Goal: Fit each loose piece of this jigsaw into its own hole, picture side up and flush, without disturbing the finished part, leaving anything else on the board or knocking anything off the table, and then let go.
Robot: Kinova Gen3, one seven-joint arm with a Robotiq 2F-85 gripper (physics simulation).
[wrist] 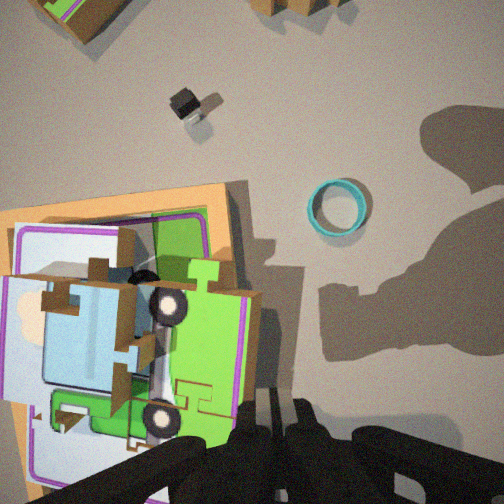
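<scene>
The jigsaw board (125, 200) has an orange frame and lies at the left. Its thick pieces show a truck picture (165, 360) with two wheels and brown side walls. A deep opening (145, 245) shows at the back middle, beside a lower green area (180, 237). A small black rounded thing (145, 276) sits at that opening's near edge. One loose piece (75, 15) with a green and purple face lies on the table at the top left. More brown piece edges (295, 5) show at the top. My gripper (272, 395) is shut and empty, just right of the board's green piece.
A teal ring (337, 207) lies on the table right of the board. A small black block with a clear part (186, 105) lies behind the board. My arm's shadow covers the table at the right.
</scene>
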